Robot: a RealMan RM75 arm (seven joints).
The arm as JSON. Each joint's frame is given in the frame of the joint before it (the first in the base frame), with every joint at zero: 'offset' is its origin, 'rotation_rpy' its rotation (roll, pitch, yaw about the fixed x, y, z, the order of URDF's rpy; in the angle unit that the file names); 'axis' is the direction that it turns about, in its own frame. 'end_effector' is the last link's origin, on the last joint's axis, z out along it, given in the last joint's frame.
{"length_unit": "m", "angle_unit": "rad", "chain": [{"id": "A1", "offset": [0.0, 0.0, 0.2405], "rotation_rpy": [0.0, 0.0, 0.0], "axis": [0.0, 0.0, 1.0]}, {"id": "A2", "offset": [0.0, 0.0, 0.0], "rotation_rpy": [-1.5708, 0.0, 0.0], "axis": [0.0, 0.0, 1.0]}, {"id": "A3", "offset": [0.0, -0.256, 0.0], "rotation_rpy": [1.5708, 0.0, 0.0], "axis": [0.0, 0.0, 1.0]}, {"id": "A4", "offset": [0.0, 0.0, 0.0], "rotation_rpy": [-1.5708, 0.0, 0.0], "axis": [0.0, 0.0, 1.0]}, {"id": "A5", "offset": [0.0, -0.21, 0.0], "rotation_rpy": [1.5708, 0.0, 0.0], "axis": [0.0, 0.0, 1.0]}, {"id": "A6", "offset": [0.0, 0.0, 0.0], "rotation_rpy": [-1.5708, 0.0, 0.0], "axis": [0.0, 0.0, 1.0]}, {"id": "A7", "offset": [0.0, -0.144, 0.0], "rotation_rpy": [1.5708, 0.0, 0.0], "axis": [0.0, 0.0, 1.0]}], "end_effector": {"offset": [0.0, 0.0, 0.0], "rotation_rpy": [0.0, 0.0, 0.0]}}
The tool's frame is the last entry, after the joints.
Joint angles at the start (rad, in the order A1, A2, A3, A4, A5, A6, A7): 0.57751 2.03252 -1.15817 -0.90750 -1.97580 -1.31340 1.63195
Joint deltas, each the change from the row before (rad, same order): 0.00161 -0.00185 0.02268 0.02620 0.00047 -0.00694 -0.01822; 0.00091 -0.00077 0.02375 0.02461 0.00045 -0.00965 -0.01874; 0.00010 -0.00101 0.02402 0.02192 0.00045 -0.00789 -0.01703; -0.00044 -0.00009 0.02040 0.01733 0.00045 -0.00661 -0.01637; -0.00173 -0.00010 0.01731 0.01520 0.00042 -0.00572 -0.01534; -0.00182 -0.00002 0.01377 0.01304 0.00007 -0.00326 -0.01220; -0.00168 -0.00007 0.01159 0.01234 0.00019 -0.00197 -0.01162; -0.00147 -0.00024 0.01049 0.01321 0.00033 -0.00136 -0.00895; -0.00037 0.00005 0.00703 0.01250 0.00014 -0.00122 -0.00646; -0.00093 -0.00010 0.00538 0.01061 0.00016 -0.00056 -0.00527; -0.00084 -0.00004 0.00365 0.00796 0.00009 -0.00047 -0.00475; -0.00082 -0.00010 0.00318 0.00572 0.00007 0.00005 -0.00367
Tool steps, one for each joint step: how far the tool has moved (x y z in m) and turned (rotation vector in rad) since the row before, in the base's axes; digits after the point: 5 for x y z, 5 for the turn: 0.00537 -0.00069 0.00072 -0.00065 0.00921 -0.01120; 0.00486 -0.00127 0.00050 -0.00202 0.01157 -0.00968; 0.00463 -0.00103 0.00097 0.00134 0.01188 -0.01013; 0.00361 -0.00105 0.00063 0.00197 0.01043 -0.00610; 0.00355 -0.00133 0.00041 0.00165 0.00886 -0.00537; 0.00316 -0.00117 0.00014 0.00189 0.00685 -0.00570; 0.00292 -0.00110 -0.00007 0.00184 0.00562 -0.00489; 0.00293 -0.00118 -0.00033 0.00070 0.00601 -0.00746; 0.00220 -0.00116 -0.00091 -0.00204 0.00506 -0.00660; 0.00209 -0.00113 -0.00080 -0.00170 0.00389 -0.00626; 0.00158 -0.00094 -0.00069 -0.00148 0.00254 -0.00390; 0.00126 -0.00063 -0.00037 -0.00021 0.00184 -0.00314
